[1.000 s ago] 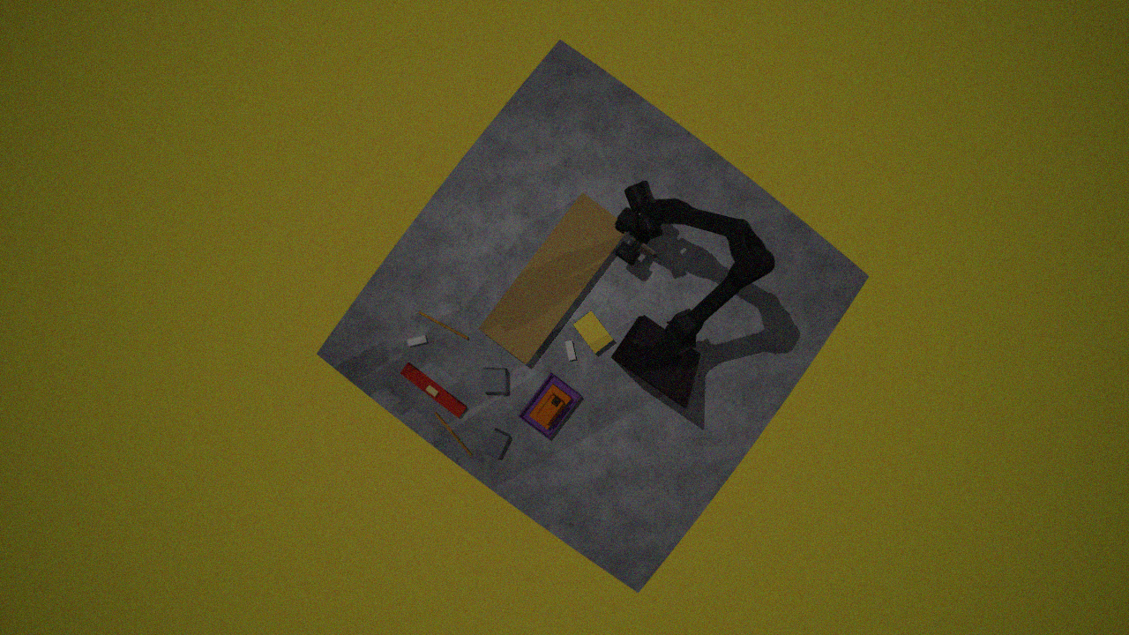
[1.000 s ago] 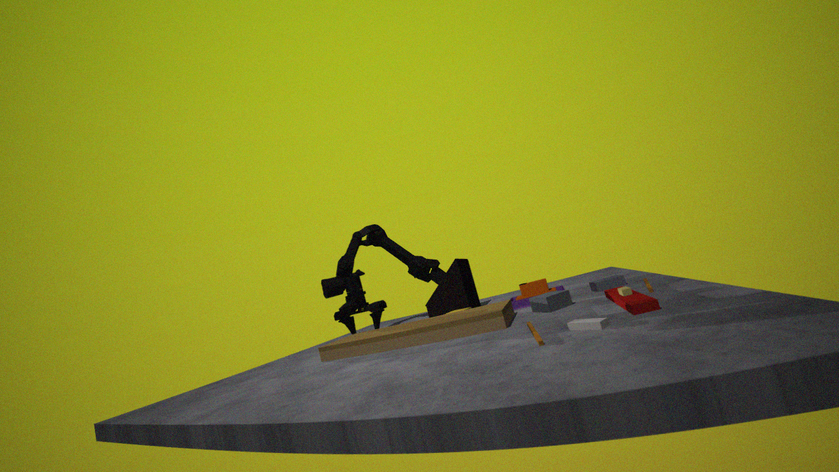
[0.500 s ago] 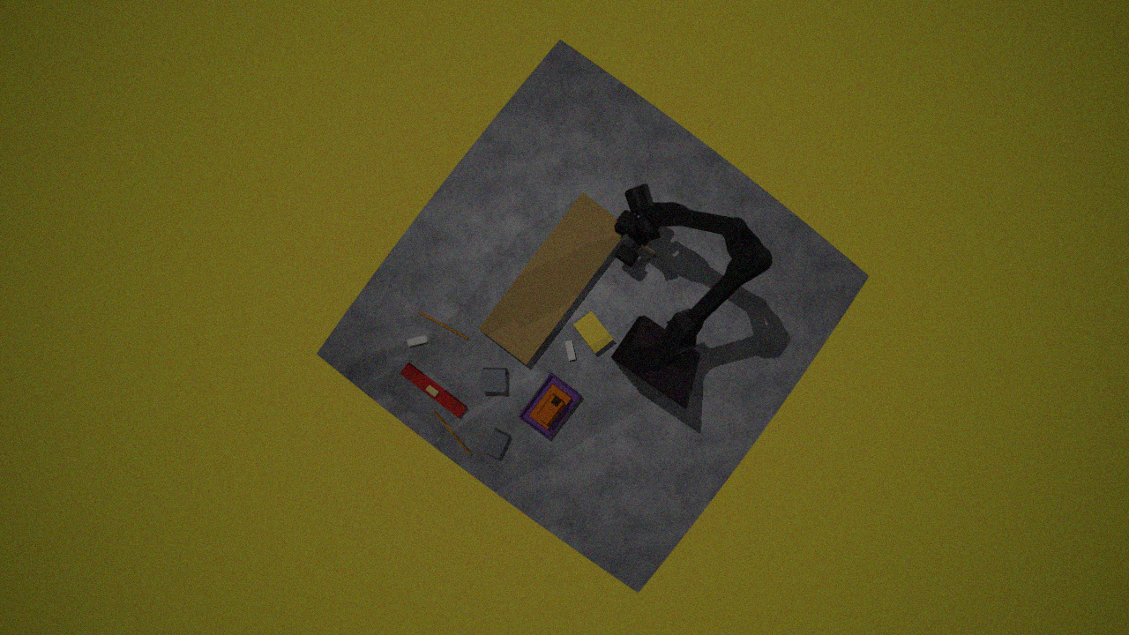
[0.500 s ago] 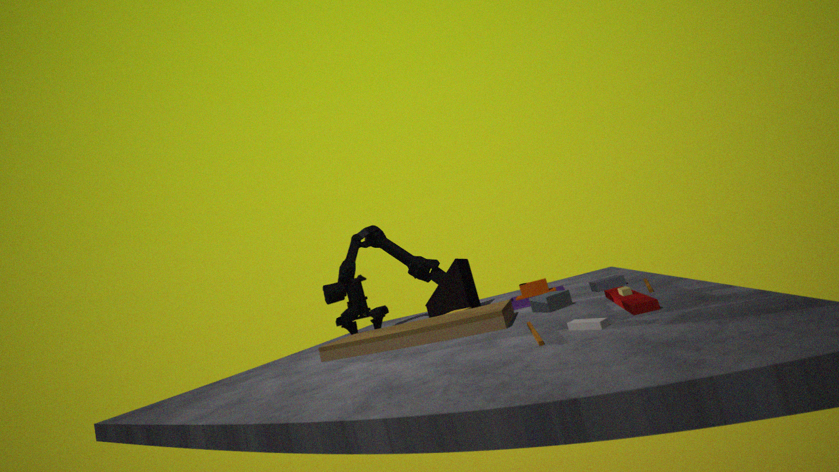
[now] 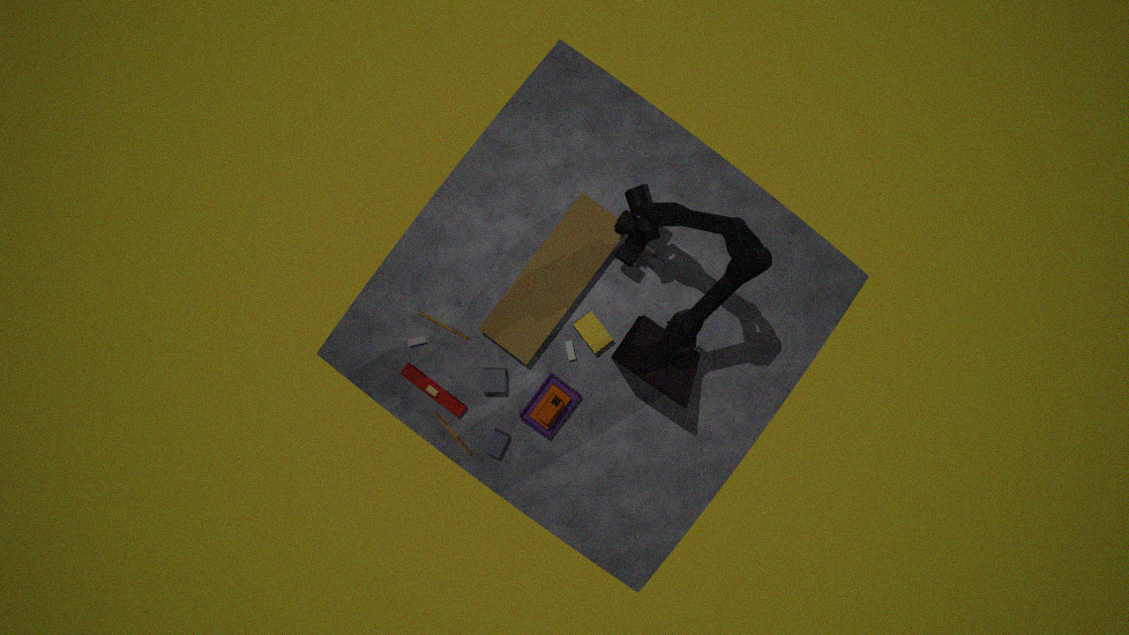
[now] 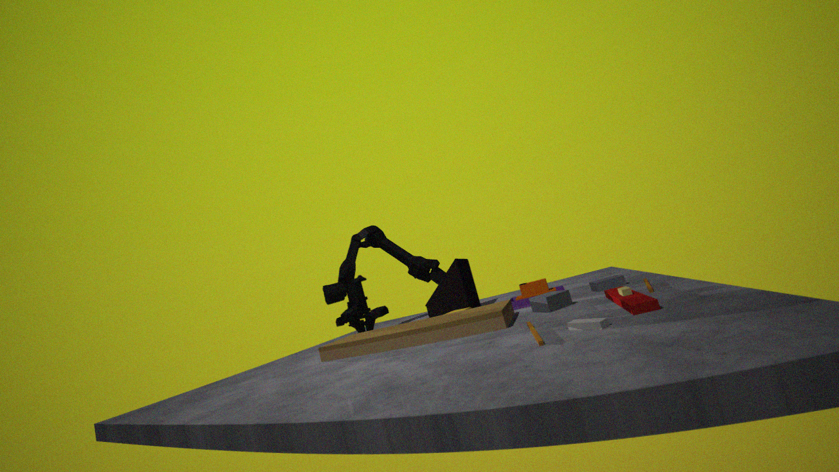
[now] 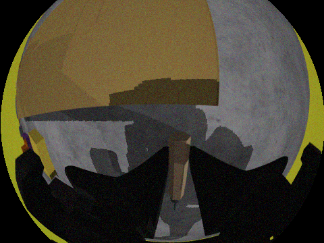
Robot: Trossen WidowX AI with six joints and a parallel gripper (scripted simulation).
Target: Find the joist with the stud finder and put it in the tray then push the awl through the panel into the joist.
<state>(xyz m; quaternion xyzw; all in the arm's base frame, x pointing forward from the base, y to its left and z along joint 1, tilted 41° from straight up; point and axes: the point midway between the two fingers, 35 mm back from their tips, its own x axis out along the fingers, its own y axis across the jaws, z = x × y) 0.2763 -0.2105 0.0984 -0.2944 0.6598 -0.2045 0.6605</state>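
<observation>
My gripper tip is now 60 mm past the awl and 10 mm to the left of it. Also, from my gripper tip: yellow block: 300 mm to the left, 80 mm behind, 10 mm above; then purple tray: 560 mm to the left, 140 mm behind, 10 mm above; then orange stud finder: 540 mm to the left, 140 mm behind, 50 mm above.
</observation>
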